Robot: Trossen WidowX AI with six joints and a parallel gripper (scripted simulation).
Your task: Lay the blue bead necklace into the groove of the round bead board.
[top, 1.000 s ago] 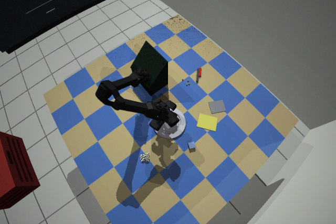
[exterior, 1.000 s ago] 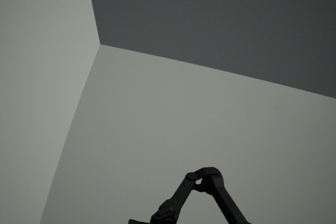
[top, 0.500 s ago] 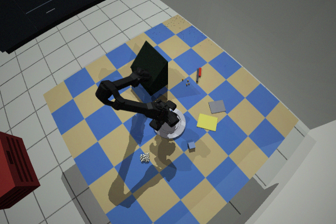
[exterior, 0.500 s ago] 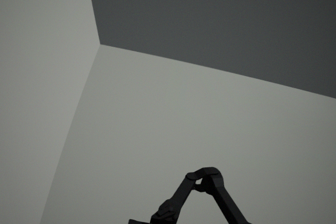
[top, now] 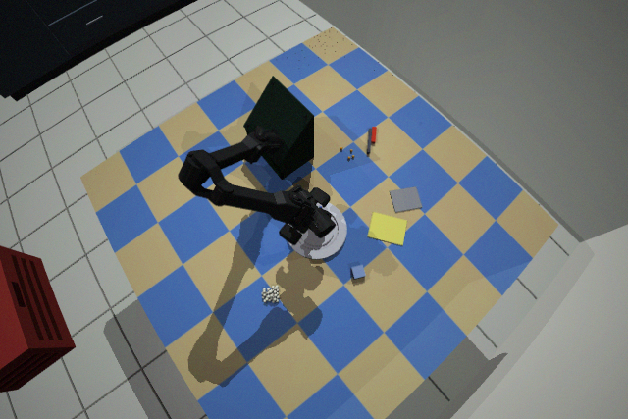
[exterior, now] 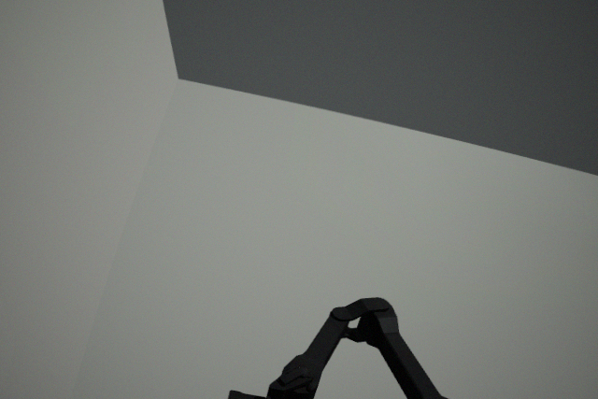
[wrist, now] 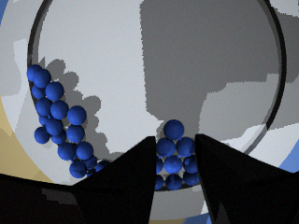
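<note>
Now: the round white bead board 30 mm ahead of my gripper tip, 20 mm to the left of it and 10 mm below it. The rest, counted from my gripper tip: small blue cube: 220 mm ahead, 60 mm to the left, 10 mm below; then grey square: 110 mm ahead, 340 mm to the left, 10 mm below; then yellow pad: 160 mm ahead, 220 mm to the left, 10 mm below.
</note>
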